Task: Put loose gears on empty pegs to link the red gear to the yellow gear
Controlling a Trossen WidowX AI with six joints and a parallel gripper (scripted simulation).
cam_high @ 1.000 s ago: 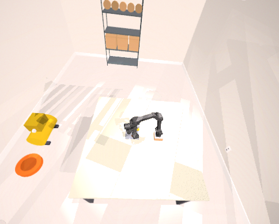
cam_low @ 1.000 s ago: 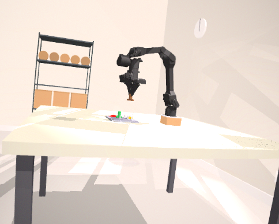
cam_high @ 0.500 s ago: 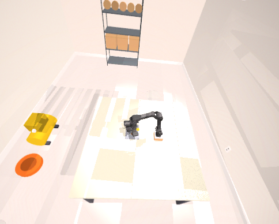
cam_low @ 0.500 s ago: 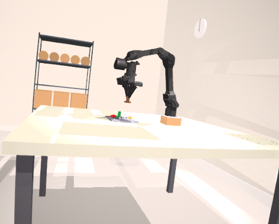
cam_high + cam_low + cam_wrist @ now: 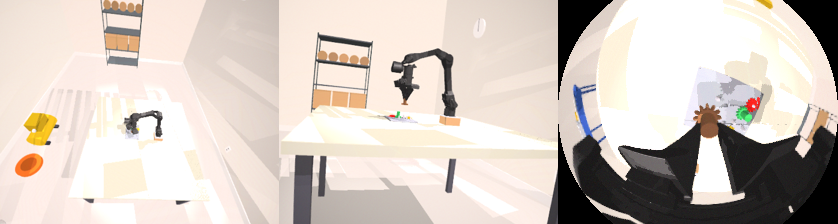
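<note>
Right now the green gear is 110 mm to the right of my gripper tip, 110 mm below it and 10 mm ahead of it. Also, from my gripper tip: yellow gear: 110 mm below, 100 mm to the right, 60 mm behind; red gear: 130 mm to the right, 110 mm below, 40 mm ahead; brown gear: 10 mm below.
</note>
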